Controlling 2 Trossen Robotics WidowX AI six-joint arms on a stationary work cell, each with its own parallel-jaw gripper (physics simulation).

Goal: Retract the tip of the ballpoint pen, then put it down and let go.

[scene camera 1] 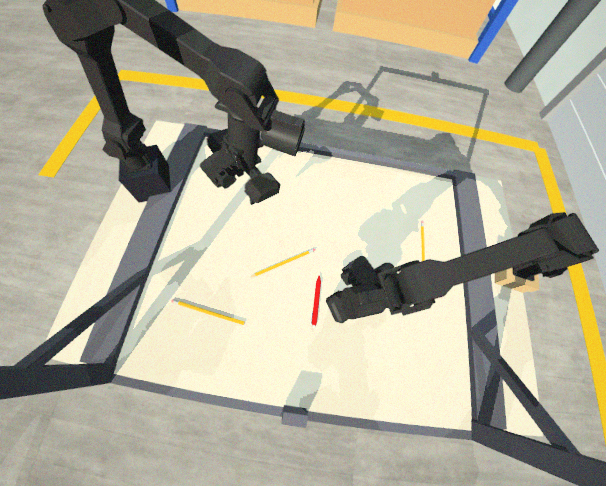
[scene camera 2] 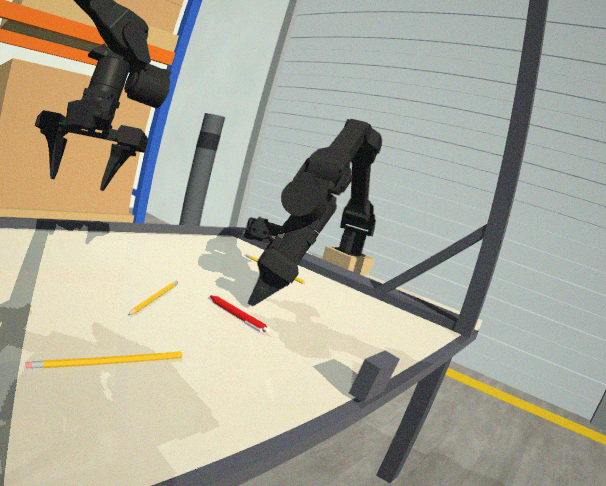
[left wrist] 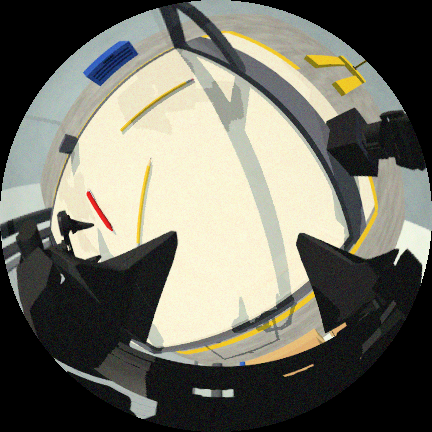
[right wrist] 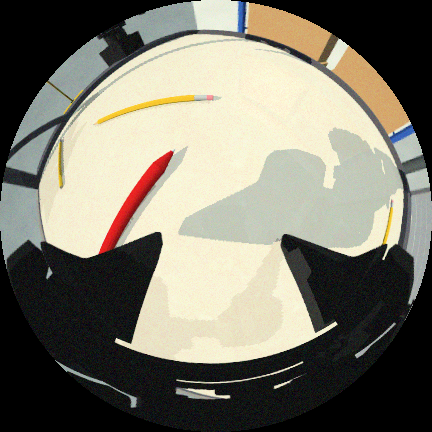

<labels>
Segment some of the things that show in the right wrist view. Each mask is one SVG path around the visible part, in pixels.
My right gripper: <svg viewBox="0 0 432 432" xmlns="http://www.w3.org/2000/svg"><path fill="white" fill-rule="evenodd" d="M6 258L17 302L49 354L59 363L110 386L66 371L107 403L147 421L215 432L284 421L324 403L349 386L376 361L403 324L400 318L362 355L355 357L404 311L414 274L413 257L397 243L382 259L387 243L349 256L283 234L280 247L314 332L334 321L337 324L300 345L271 355L199 363L161 358L114 342L115 338L132 341L162 248L160 231L90 257L74 255L46 241L40 241L40 250L27 239ZM116 389L136 397L135 407L130 407L131 400L129 396ZM175 392L176 387L214 389L215 395L229 395L229 398L189 398Z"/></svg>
A red ballpoint pen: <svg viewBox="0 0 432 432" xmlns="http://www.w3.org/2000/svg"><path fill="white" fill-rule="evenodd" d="M175 148L153 161L137 181L120 207L109 230L106 232L97 254L114 248L134 211L164 172Z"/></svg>
</labels>
